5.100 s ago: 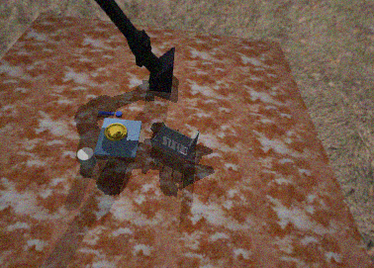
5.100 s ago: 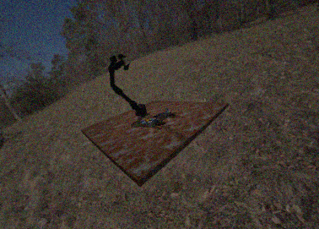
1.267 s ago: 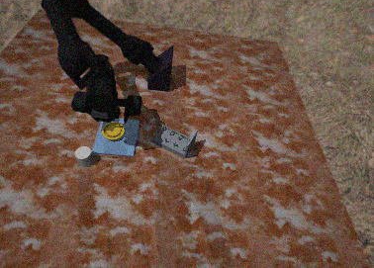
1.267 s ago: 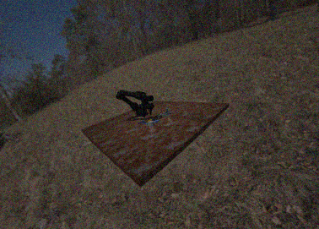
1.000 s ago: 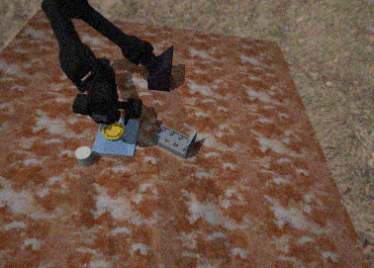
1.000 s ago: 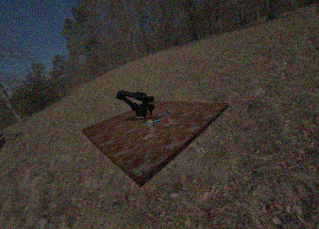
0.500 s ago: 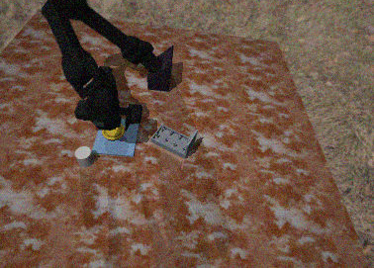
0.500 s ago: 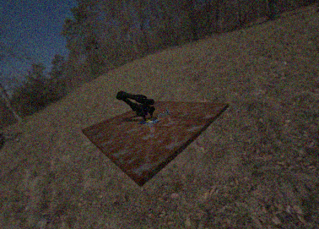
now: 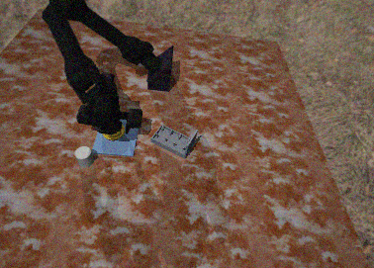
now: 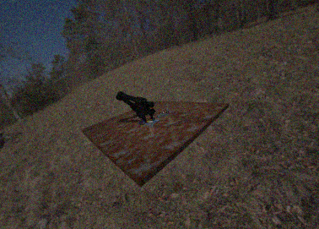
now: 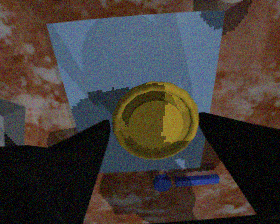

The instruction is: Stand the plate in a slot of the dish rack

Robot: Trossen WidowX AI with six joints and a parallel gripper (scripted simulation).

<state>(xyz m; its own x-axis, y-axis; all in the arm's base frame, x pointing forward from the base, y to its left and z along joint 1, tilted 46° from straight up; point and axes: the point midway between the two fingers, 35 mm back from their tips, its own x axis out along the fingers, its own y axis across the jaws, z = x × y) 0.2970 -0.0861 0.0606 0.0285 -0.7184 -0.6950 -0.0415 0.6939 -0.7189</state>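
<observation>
Right now the yellow plate is right at my gripper tip. From my gripper tip the other things lie so: grey dish rack (1 cm ahead, 20 cm to the left, 1 cm above); small blue spoon (9 cm behind, 3 cm to the right, 1 cm below); white cylindrical cup (11 cm ahead, 6 cm to the right, 1 cm above).
</observation>
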